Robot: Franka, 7 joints.
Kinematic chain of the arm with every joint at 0, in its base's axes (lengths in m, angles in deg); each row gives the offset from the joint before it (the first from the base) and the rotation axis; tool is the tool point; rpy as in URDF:
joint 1: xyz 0 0 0.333 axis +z
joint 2: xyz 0 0 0 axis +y
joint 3: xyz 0 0 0.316 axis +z
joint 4: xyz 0.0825 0 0 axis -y
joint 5: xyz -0.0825 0 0.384 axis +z
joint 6: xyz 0 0 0 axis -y
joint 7: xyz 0.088 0 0 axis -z
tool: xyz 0 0 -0.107 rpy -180 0 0
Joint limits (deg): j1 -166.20..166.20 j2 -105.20..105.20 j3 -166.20..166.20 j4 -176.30..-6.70 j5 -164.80..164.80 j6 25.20..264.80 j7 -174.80..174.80
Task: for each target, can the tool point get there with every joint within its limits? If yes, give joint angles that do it. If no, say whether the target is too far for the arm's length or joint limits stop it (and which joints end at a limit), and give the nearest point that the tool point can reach.
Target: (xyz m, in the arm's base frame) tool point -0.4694 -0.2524 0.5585
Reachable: yes | joints 140.79 56.22 114.19 -100.26 103.55 226.33 -39.04
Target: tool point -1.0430 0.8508 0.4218
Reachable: no: too far | nearest point -0.6633 0.5411 0.3895 | short by 0.491 m
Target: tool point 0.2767 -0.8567 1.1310
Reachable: no: too far | nearest point 0.1973 -0.6109 0.9021 | short by 0.345 m
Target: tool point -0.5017 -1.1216 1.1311
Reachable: no: too far | nearest point -0.2938 -0.6567 0.8003 | short by 0.607 m
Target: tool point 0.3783 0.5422 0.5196
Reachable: yes | joints 55.94 41.95 -23.02 -60.18 -82.22 242.10 109.33
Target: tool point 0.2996 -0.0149 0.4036
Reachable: yes | joints 2.41 -40.88 8.57 -161.62 -51.52 101.93 -96.64
